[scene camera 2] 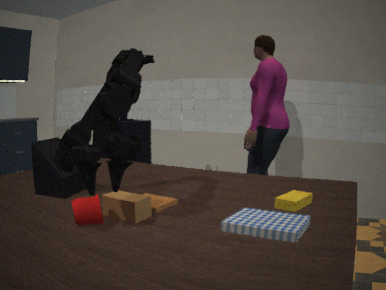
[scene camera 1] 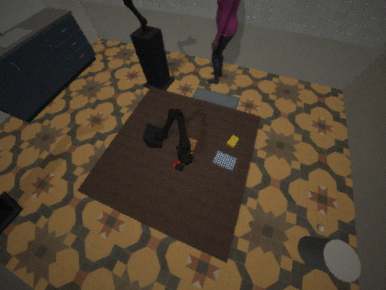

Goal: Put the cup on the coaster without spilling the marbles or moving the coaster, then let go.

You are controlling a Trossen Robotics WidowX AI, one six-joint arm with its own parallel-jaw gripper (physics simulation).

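Seen in the pictures: gripper, fingertip midpoint: (scene camera 2: 104,193) (scene camera 1: 182,163); arm's base at its link origin: (scene camera 2: 61,164) (scene camera 1: 156,138).
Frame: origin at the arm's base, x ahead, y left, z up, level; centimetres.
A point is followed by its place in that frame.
Observation:
The red cup (scene camera 1: 176,163) (scene camera 2: 87,210) @(x 30.5, y -12.3, z -5.3 cm) is on the table beside the wooden block and looks tilted or on its side. No marbles can be made out. My gripper (scene camera 1: 184,163) @(x 32.9, y -8.8, z -1.4 cm) (scene camera 2: 103,192) @(x 32.9, y -8.8, z -1.4 cm) is open and empty, pointing down. In the scene camera 2 view its fingertips show just above and behind the cup and the block, apart from each other. A flat orange-tan piece (scene camera 1: 193,144) @(x 30.2, y 13.9, z -8.4 cm) (scene camera 2: 161,201) @(x 29.9, y 14.0, z -8.4 cm), which looks like the coaster, lies behind the block. The arm partly covers it in the scene camera 1 view.
A tan wooden block (scene camera 2: 126,206) @(x 32.7, y -1.9, z -5.8 cm) stands between the cup and the flat piece. A blue-and-white checkered pad (scene camera 1: 225,160) @(x 62.5, y 12.7, z -7.2 cm) (scene camera 2: 266,224) @(x 63.0, y 9.1, z -7.2 cm) lies to the right, with a yellow sponge (scene camera 1: 233,141) @(x 61.7, y 33.2, z -6.7 cm) (scene camera 2: 293,200) @(x 62.5, y 28.5, z -6.7 cm) behind it. A person (scene camera 1: 223,37) (scene camera 2: 270,100) stands beyond the table.

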